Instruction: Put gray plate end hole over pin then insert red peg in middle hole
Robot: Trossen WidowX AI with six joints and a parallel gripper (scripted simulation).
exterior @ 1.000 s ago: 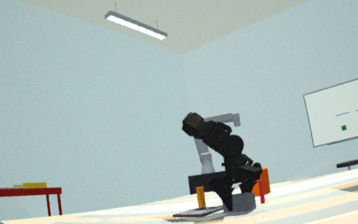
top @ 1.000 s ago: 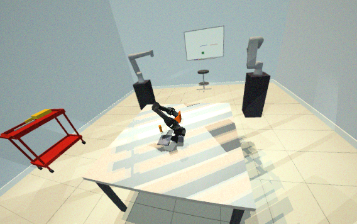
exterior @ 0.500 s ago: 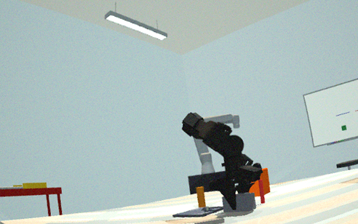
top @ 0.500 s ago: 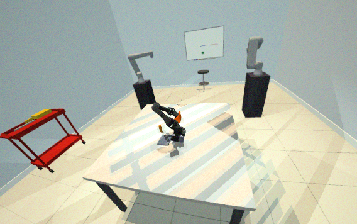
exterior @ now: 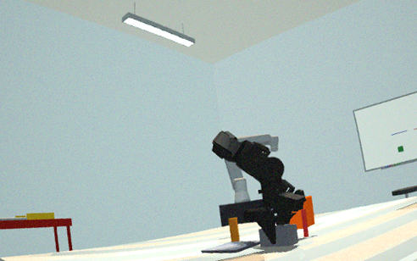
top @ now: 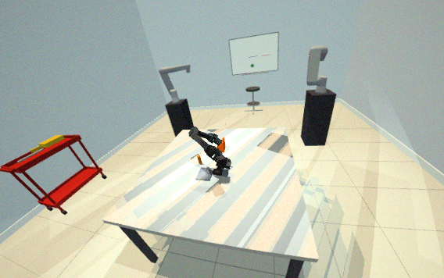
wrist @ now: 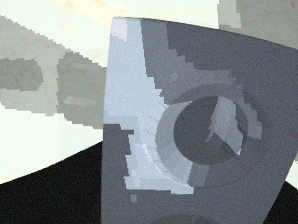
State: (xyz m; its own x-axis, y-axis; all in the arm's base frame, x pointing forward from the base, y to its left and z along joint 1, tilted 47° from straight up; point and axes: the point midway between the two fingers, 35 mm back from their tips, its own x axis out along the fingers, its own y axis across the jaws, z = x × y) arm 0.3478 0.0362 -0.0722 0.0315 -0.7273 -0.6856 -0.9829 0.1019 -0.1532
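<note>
Now: the dark base 130 mm to the right of my gripper tip. Round my gripper tip: gray plate 30 mm above; then red peg 100 mm behind, 40 mm to the left, 30 mm above; then orange pin 230 mm to the right, 130 mm behind, 30 mm above.
</note>
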